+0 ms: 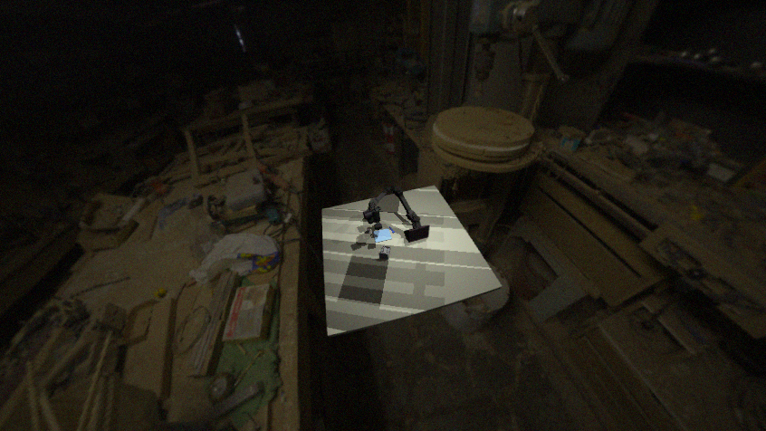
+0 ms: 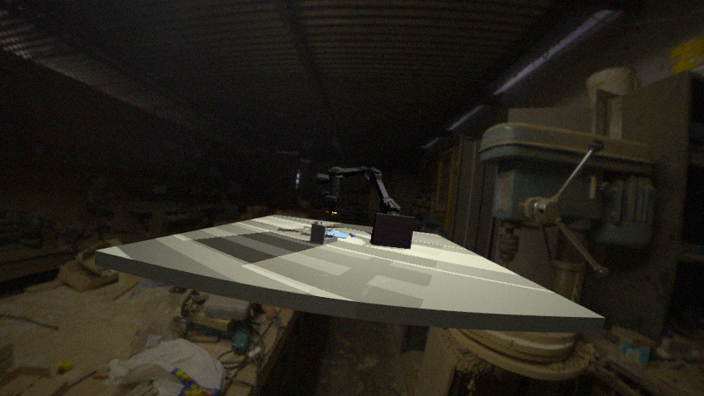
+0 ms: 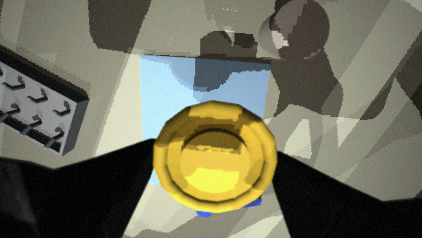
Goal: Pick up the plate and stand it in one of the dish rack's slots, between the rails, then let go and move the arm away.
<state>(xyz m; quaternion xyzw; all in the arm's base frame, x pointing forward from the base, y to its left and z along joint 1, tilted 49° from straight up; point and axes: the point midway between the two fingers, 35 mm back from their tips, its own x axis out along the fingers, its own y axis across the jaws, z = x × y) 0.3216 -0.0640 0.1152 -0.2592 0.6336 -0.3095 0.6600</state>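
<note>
My gripper tip is 21 cm to the right of the grey dish rack and 8 cm above it. The rest, counted from my gripper tip: blue mat: 10 cm below, 3 cm behind, 2 cm to the left; then white cup: 8 cm below, 7 cm ahead, 6 cm to the right; then yellow plate: 1 cm above.
</note>
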